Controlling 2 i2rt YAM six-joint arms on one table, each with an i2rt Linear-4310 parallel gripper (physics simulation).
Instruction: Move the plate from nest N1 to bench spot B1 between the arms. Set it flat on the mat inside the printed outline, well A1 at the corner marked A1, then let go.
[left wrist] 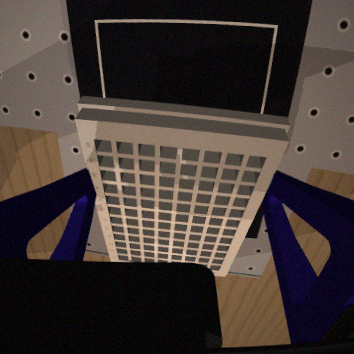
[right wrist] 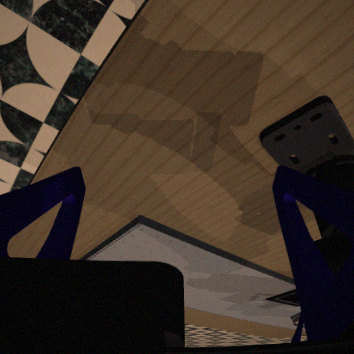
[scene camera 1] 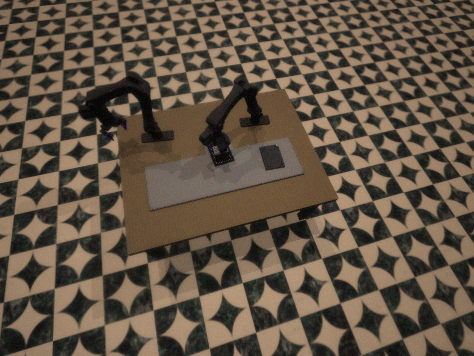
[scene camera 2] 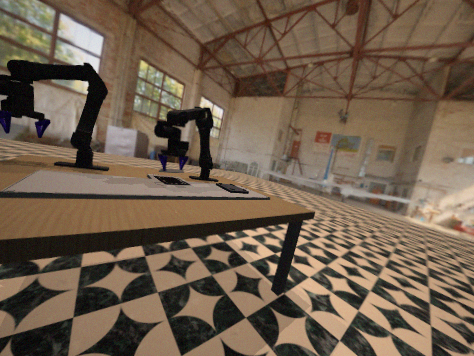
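Observation:
My left gripper is shut on the white well plate, gripping its two long sides. The plate's grid of square wells faces up. It hangs a little above the black bench spot mat, with its far edge over the near side of the white printed outline. The dark nest lies empty at the right. My right gripper is open and empty, held high over the table's left edge.
A grey perforated mat covers the middle of the wooden table. Both arm bases stand behind it; the right arm's base shows in the right wrist view. Checkered floor surrounds the table.

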